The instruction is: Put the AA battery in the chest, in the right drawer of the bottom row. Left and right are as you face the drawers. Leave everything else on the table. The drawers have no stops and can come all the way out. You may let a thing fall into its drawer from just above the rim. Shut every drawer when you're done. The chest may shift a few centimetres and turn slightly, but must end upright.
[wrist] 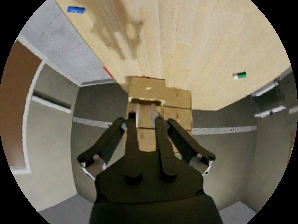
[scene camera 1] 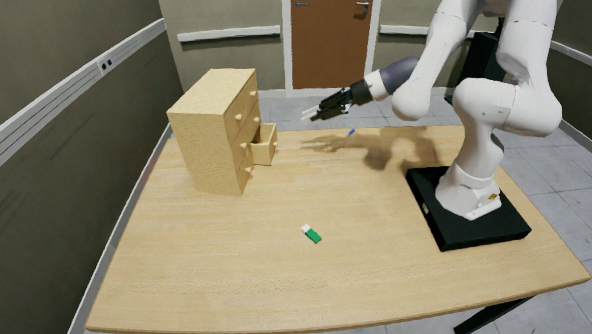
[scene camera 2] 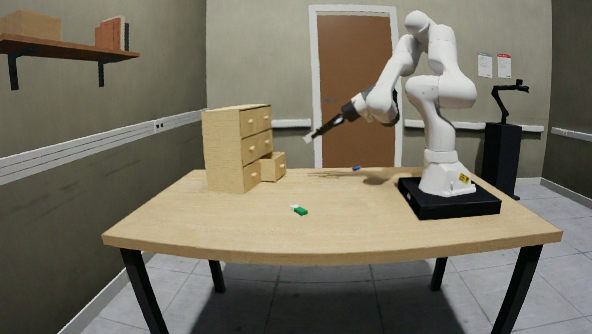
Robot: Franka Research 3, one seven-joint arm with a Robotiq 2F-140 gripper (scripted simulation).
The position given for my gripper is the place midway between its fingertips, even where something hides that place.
Note:
In view: my gripper (scene camera 1: 303,119), a wooden chest (scene camera 1: 197,119) and a drawer (scene camera 1: 262,154).
The wooden chest shows as well in scene camera 2 (scene camera 2: 221,132). My gripper is seen too in the wrist view (wrist: 144,109).

